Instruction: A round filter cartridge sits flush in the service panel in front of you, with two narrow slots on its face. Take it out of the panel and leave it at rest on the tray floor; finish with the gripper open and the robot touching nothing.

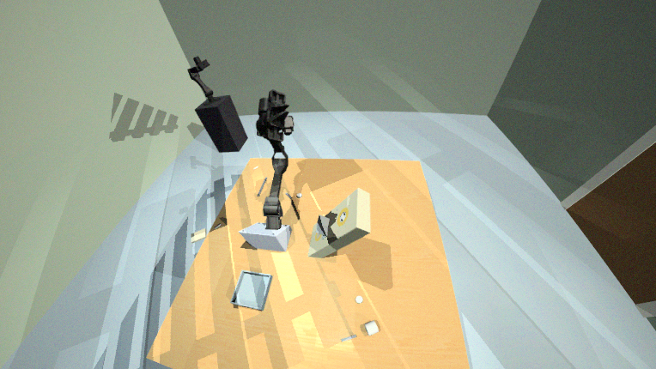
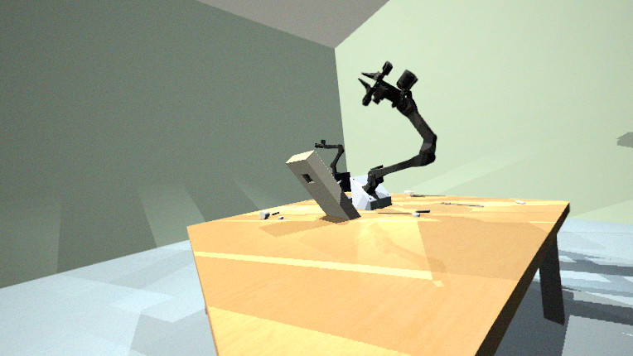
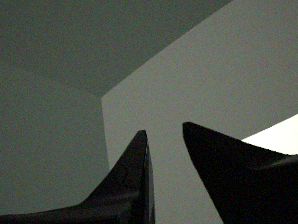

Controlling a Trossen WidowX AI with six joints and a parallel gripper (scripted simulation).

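Now: the white round cartridge 19 cm ahead of my gripper tip, 16 cm to the right of it and 40 cm below it. The rest, counted from my gripper tip: cream service panel 14 cm ahead, 16 cm to the right, 47 cm below; grey square tray 23 cm behind, 43 cm to the right, 63 cm below.
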